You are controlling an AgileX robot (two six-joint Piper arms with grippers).
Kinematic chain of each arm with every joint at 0, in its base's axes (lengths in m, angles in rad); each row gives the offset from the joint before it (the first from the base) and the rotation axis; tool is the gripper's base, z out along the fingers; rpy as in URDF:
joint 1: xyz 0 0 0.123 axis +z
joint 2: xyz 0 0 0 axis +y
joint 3: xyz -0.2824 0 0.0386 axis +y
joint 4: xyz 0.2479 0 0.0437 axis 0.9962 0 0.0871
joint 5: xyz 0 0 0 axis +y
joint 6: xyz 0.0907 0 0.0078 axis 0.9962 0 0.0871
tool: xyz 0 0 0 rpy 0 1.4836 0
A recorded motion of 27 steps. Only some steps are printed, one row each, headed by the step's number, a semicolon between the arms.
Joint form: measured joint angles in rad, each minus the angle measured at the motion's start. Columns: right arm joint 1, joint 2, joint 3, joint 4, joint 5, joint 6; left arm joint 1, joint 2, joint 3, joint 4, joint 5, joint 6.
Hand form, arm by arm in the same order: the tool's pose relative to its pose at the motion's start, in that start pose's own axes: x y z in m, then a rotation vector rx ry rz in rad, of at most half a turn. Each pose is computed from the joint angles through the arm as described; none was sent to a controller.
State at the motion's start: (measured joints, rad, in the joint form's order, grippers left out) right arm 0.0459 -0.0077 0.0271 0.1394 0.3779 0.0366; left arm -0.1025 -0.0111 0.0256 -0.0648 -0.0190 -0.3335
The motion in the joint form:
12: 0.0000 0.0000 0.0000 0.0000 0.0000 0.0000; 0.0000 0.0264 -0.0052 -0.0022 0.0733 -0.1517
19: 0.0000 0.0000 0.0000 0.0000 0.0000 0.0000; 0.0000 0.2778 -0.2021 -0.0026 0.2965 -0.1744
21: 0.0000 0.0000 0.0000 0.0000 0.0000 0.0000; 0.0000 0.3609 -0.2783 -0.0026 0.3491 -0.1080
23: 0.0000 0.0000 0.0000 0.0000 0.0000 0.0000; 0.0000 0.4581 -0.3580 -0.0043 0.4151 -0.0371
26: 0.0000 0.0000 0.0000 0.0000 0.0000 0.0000; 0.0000 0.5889 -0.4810 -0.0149 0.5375 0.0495
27: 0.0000 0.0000 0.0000 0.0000 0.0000 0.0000; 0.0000 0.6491 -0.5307 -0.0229 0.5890 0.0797
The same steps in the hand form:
12: 0.0000 0.0000 0.0000 0.0000 0.0000 0.0000; 0.0062 0.0021 0.0016 -0.0389 0.0862 -0.1538
19: 0.0000 0.0000 0.0000 0.0000 0.0000 0.0000; -0.0195 -0.0102 0.0218 -0.1564 0.3381 -0.1756
21: 0.0000 0.0000 0.0000 0.0000 0.0000 0.0000; -0.0320 -0.0158 0.0317 -0.1678 0.3978 -0.1098
23: 0.0000 0.0000 0.0000 0.0000 0.0000 0.0000; -0.0422 -0.0206 0.0444 -0.1831 0.4814 -0.0418
26: 0.0000 0.0000 0.0000 0.0000 0.0000 0.0000; -0.0562 -0.0278 0.0629 -0.1998 0.6134 0.0311
27: 0.0000 0.0000 0.0000 0.0000 0.0000 0.0000; -0.0601 -0.0302 0.0720 -0.2071 0.6761 0.0514

